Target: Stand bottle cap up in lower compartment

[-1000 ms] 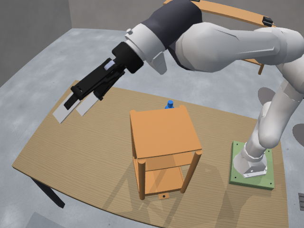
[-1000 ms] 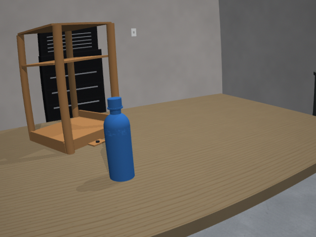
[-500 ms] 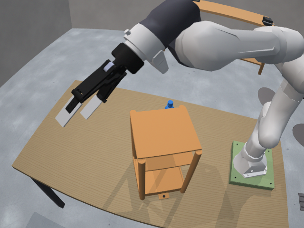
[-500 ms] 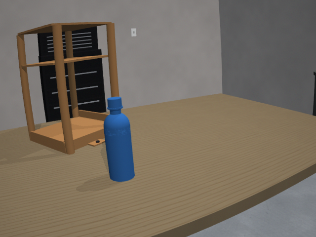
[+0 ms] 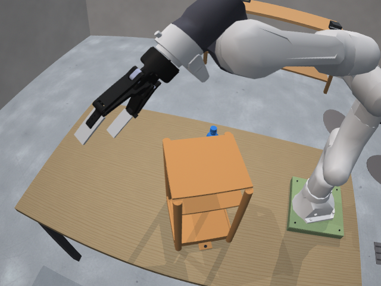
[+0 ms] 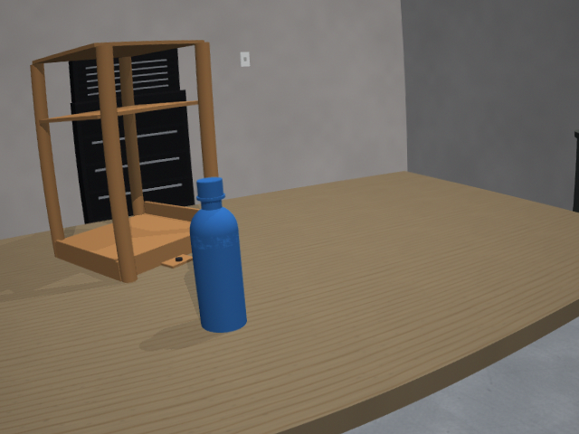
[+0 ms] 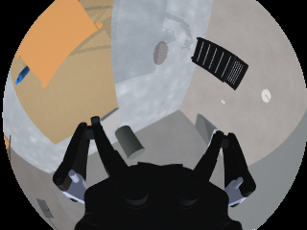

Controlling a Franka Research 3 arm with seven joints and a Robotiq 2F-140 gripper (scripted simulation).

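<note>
Right now my hand is 52 cm to the left of the blue bottle, 48 cm above it and 23 cm past it. Also, from my hand: shelving unit (41 cm below, 22 cm behind, 16 cm to the right).
</note>
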